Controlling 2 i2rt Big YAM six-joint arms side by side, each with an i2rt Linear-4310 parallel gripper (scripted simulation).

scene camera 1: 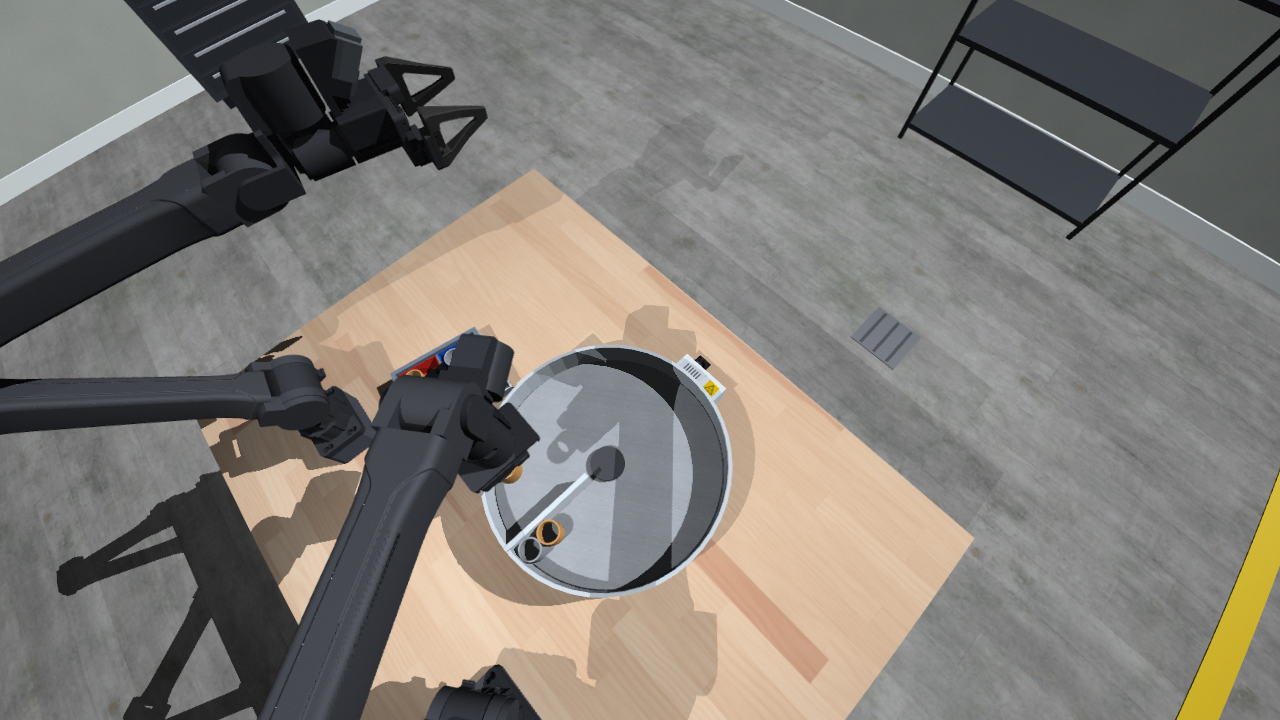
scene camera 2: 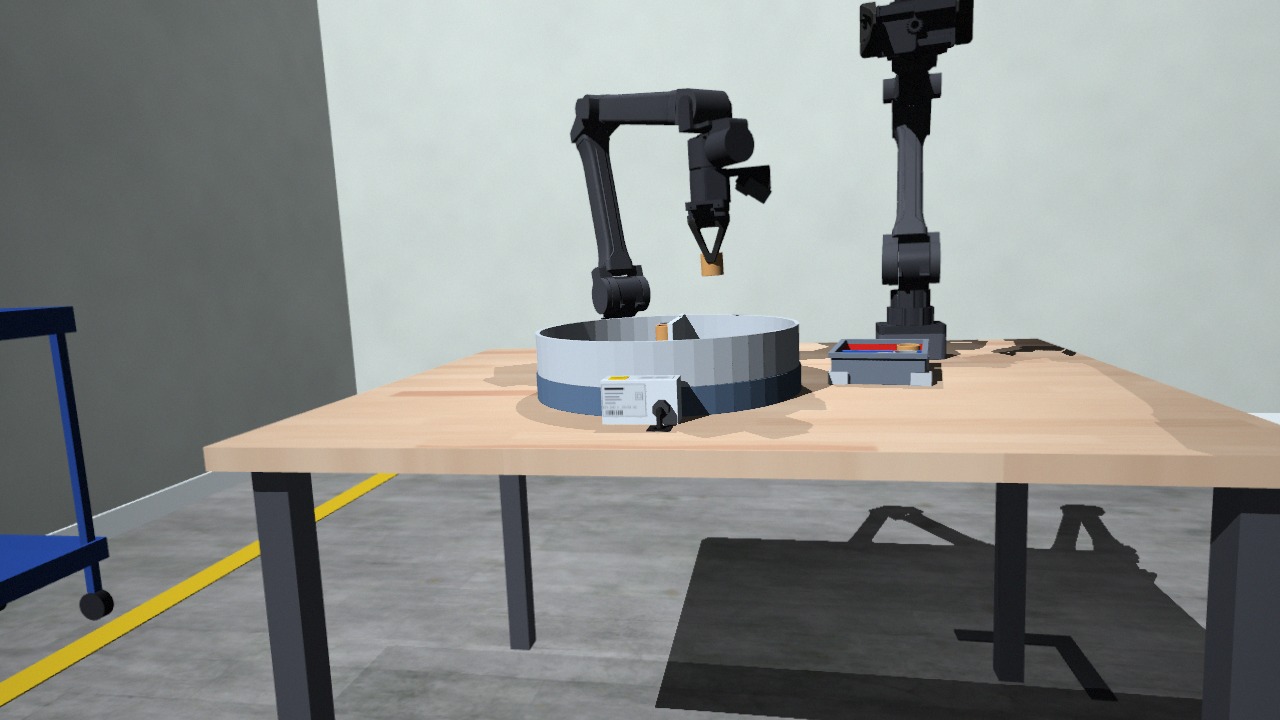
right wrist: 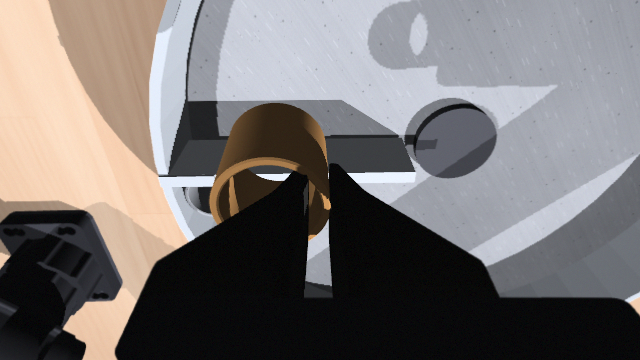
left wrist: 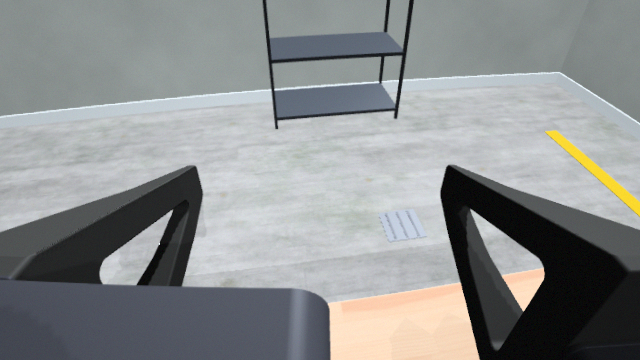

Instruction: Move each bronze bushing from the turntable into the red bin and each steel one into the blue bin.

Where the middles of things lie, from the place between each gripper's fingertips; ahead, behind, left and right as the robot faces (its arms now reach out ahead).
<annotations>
Right now my right hand [scene camera 1: 514,460] is 280 mm to the right of the grey tray [scene camera 2: 863,368], 180 mm above it and 40 mm past it.
Right now the grey tray is 480 mm below my left hand [scene camera 1: 469,91], 250 mm behind it and 30 mm to the right of it.
</annotations>
